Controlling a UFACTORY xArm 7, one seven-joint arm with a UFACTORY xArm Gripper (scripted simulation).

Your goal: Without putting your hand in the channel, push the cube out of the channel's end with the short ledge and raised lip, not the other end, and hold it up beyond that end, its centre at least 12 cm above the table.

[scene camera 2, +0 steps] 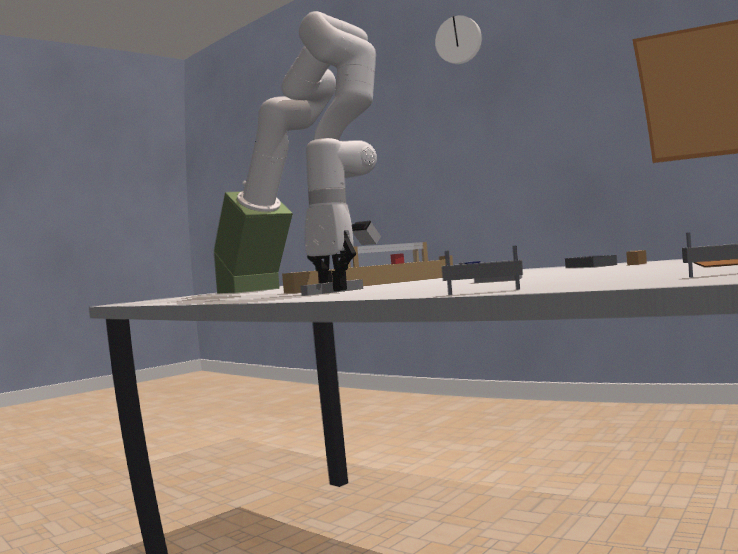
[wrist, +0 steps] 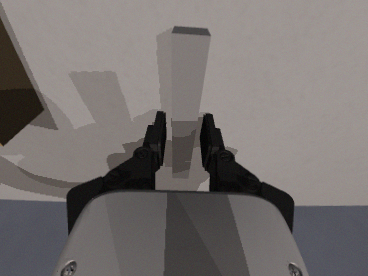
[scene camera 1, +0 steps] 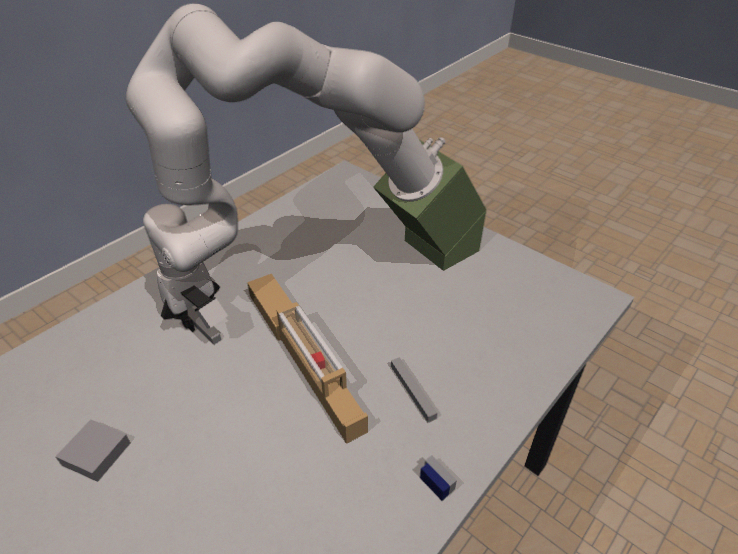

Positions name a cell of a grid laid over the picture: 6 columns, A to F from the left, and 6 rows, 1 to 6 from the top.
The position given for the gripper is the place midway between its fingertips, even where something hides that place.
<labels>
The gripper shows in scene camera 2 (C4), in the wrist view (C3) and in scene camera 1 (B4).
</labels>
